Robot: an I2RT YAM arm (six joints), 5 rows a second.
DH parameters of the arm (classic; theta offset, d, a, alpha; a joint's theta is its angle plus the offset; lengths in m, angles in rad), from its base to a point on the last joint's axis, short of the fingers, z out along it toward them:
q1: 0 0.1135 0.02 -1.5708
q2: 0 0 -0.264 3.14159
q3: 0.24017 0 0.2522 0
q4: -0.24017 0 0.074 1.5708
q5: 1.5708 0 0 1.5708
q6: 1.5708 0.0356 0 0
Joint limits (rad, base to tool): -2.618..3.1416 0..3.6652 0..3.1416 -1.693..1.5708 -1.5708..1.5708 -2.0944..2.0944
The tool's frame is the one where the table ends.
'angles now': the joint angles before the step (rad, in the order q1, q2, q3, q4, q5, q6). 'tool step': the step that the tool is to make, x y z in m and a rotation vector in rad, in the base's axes. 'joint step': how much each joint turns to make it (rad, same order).
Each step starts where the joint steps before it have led.
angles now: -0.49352, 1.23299, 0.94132, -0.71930, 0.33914, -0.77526
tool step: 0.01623, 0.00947, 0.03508, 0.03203, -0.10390, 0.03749
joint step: 0.05680, 0.01697, 0.13806, -0.06129, -0.05181, 0.06078
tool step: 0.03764, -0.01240, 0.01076, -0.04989, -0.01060, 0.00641
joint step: 0.02100, 0.14238, 0.13807, 0.03862, 0.04167, -0.01331
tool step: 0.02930, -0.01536, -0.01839, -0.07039, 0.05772, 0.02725
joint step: -0.00149, 0.12452, 0.03339, 0.09509, 0.05202, -0.08134
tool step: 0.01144, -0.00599, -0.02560, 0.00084, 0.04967, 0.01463
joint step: -0.00194, 0.06729, -0.02713, 0.05874, 0.00566, -0.02683
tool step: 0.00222, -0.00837, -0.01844, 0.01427, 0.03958, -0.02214
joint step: -0.01929, 0.04501, -0.01725, 0.02017, 0.00448, 0.00042
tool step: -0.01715, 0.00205, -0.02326, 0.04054, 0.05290, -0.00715
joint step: -0.01843, -0.02231, -0.10266, 0.01612, -0.01752, -0.00270
